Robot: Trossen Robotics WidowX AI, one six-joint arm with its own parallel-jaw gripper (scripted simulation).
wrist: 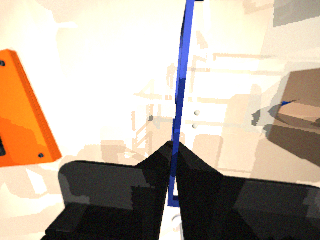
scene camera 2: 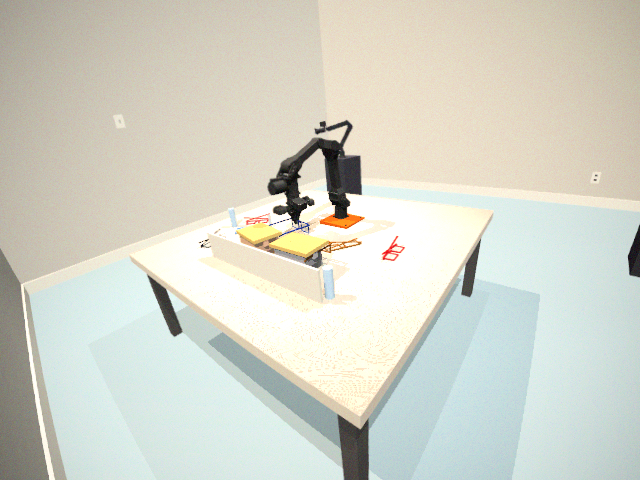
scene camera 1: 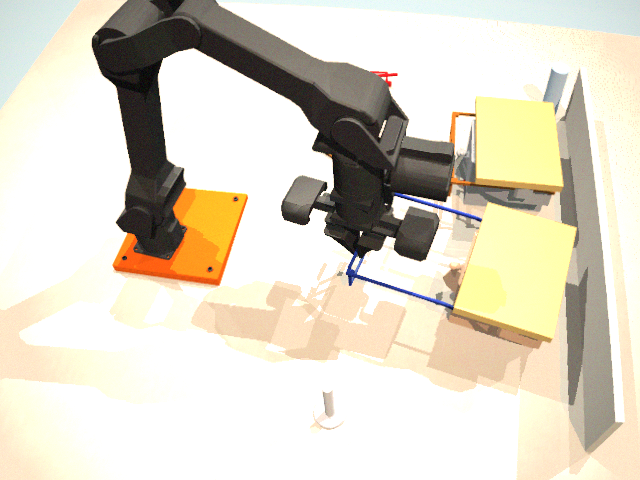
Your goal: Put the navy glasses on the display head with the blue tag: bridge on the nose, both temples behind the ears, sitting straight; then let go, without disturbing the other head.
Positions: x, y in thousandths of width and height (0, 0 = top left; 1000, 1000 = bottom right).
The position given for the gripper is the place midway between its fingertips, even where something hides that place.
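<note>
A white wall panel (scene camera 2: 477, 584) and a white post (scene camera 1: 516, 859) are visible. The gripper (scene camera 1: 562, 532) is visible as well, and appears also in the wrist view (wrist: 542, 606).
</note>
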